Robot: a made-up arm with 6 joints. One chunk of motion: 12 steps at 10 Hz.
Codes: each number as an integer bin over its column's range. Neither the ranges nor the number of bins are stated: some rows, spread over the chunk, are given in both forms.
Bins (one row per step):
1: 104 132 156 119 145 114
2: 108 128 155 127 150 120
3: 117 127 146 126 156 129
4: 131 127 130 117 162 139
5: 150 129 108 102 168 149
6: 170 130 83 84 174 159
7: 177 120 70 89 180 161
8: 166 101 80 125 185 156
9: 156 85 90 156 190 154
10: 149 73 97 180 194 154
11: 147 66 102 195 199 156
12: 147 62 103 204 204 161
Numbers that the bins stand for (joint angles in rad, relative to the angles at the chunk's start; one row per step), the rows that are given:
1: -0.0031 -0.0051 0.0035 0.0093 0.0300 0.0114
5: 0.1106 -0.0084 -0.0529 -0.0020 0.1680 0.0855
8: 0.1501 -0.0391 -0.0859 0.0133 0.2700 0.1004
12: 0.1032 -0.0819 -0.0588 0.0660 0.3840 0.1109
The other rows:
2: 0.0068 -0.0095 0.0024 0.0147 0.0600 0.0241
3: 0.0291 -0.0105 -0.0082 0.0140 0.0960 0.0432
4: 0.0636 -0.0105 -0.0271 0.0080 0.1320 0.0644
6: 0.1600 -0.0073 -0.0824 -0.0140 0.2040 0.1067
7: 0.1773 -0.0182 -0.0976 -0.0107 0.2400 0.1109
9: 0.1254 -0.0567 -0.0741 0.0340 0.3000 0.0961
10: 0.1081 -0.0698 -0.0659 0.0500 0.3240 0.0961
11: 0.1032 -0.0775 -0.0600 0.0600 0.3540 0.1004

